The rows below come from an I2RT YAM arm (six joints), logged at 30 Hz.
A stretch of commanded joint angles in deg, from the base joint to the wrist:
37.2, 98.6, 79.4, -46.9, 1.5, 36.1
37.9, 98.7, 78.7, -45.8, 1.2, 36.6
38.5, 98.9, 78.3, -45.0, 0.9, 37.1
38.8, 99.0, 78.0, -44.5, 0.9, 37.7
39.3, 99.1, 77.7, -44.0, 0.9, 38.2
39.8, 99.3, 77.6, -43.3, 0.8, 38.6
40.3, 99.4, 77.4, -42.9, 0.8, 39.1
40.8, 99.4, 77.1, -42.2, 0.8, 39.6
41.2, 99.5, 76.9, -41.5, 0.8, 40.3
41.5, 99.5, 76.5, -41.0, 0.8, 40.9
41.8, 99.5, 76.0, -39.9, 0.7, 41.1
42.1, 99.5, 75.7, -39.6, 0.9, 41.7
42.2, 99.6, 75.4, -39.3, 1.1, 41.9
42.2, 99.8, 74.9, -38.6, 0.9, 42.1
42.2, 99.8, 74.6, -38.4, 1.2, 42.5
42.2, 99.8, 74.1, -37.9, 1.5, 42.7
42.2, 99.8, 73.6, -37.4, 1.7, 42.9
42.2, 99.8, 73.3, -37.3, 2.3, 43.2
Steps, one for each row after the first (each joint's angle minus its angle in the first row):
0.7, 0.1, -0.7, 1.1, -0.3, 0.5
1.3, 0.3, -1.1, 1.9, -0.6, 1.0
1.6, 0.4, -1.4, 2.4, -0.6, 1.6
2.1, 0.5, -1.7, 2.9, -0.6, 2.1
2.6, 0.7, -1.8, 3.6, -0.7, 2.5
3.1, 0.8, -2.0, 4.0, -0.7, 3.0
3.6, 0.8, -2.3, 4.7, -0.7, 3.5
4.0, 0.9, -2.5, 5.4, -0.7, 4.2
4.3, 0.9, -2.9, 5.9, -0.7, 4.8
4.6, 0.9, -3.4, 7.0, -0.8, 5.0
4.9, 0.9, -3.7, 7.3, -0.6, 5.6
5.0, 1.0, -4.0, 7.6, -0.4, 5.8
5.0, 1.2, -4.5, 8.3, -0.6, 6.0
5.0, 1.2, -4.8, 8.5, -0.3, 6.4
5.0, 1.2, -5.3, 9.0, 0.0, 6.6
5.0, 1.2, -5.8, 9.5, 0.2, 6.8
5.0, 1.2, -6.1, 9.6, 0.8, 7.1

